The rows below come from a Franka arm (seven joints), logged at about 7 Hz.
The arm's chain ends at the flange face. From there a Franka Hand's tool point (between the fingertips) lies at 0.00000 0.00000 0.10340 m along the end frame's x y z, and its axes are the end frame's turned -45 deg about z.
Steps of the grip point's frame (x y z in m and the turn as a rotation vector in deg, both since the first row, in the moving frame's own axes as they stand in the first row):
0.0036 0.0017 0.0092 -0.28 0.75 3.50
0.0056 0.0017 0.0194 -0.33 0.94 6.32
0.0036 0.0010 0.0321 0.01 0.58 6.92
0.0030 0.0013 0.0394 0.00 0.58 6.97
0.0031 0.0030 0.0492 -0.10 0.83 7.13
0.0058 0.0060 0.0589 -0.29 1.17 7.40
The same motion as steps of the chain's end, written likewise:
0.0024 -0.0008 0.0092 0.33 0.73 3.50
0.0035 -0.0021 0.0194 0.43 0.90 6.32
0.0025 -0.0011 0.0321 0.42 0.40 6.92
0.0023 -0.0005 0.0394 0.41 0.41 6.97
0.0031 0.0008 0.0492 0.52 0.66 7.13
0.0064 0.0011 0.0589 0.62 1.03 7.40

